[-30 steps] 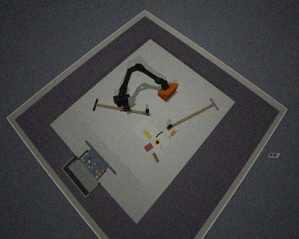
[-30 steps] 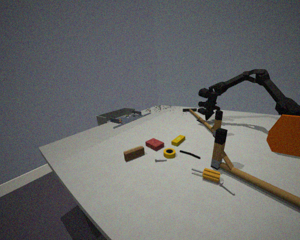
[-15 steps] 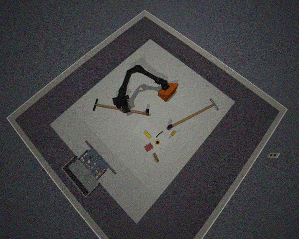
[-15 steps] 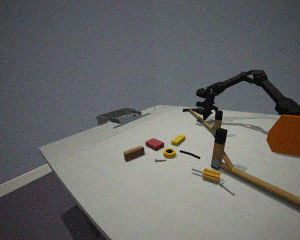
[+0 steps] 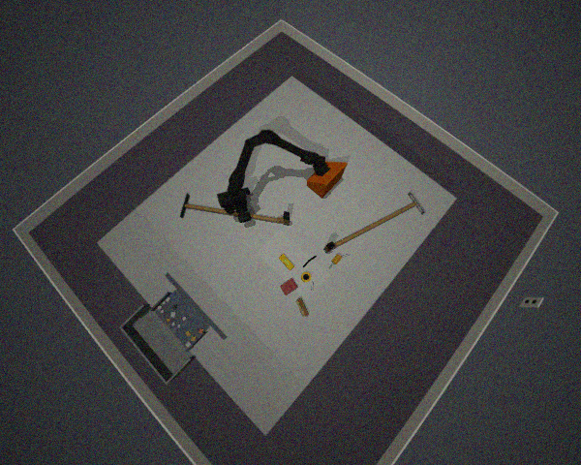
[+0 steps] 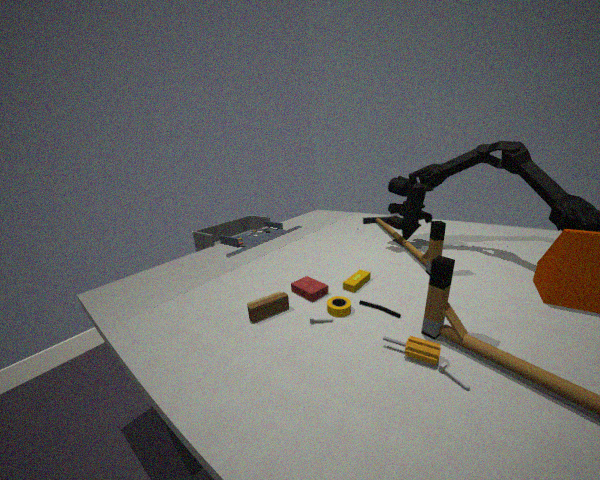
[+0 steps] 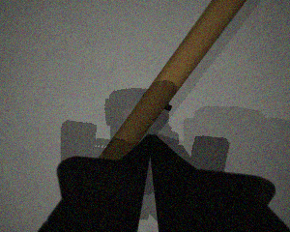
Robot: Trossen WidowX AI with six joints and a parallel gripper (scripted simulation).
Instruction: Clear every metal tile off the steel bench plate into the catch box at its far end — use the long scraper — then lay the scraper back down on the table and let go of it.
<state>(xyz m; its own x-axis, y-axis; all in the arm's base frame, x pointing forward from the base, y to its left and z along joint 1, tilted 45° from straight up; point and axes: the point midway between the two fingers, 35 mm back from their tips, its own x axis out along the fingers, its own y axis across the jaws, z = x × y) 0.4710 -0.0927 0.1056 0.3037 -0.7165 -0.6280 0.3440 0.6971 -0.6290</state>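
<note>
My gripper tip is now 20 mm short of the hex key and 10 mm above it. The rest, counted from my gripper tip: black strip 450 mm to the left, 110 mm behind, 10 mm below; long scraper 50 mm above, 30 mm ahead; yellow block 380 mm to the left.
</note>
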